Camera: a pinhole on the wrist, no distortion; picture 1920 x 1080 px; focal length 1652.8 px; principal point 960.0 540.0 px. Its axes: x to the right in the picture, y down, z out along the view. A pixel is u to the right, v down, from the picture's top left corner.
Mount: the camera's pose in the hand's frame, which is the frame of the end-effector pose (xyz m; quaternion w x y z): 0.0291 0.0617 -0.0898 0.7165 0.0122 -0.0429 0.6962
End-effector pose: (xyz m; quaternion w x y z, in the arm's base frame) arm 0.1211 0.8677 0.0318 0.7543 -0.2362 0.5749 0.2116
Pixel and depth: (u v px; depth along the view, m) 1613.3 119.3 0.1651
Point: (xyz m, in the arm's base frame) 0.1334 1.0098 -0.0257
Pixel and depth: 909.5 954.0 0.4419
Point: 0.3499 1.0835 0.2063
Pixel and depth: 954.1 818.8 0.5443
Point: 0.4313 1.1488 0.2154
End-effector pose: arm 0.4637 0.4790 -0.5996 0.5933 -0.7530 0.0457 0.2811
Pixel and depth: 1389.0 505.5 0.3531
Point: 0.3332 0.6961 -0.7568
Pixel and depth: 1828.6 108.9 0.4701
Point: 0.3222 0.8075 -0.9532
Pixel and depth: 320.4 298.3 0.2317
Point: 0.4745 0.6303 -0.6019
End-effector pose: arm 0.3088 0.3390 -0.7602 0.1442 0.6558 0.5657 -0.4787
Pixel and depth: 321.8 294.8 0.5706
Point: -0.0952 0.1142 -0.9857
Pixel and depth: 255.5 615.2 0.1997
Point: 0.2268 0.2820 -0.8047
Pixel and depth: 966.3 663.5 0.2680
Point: 0.2646 0.1949 -0.8612
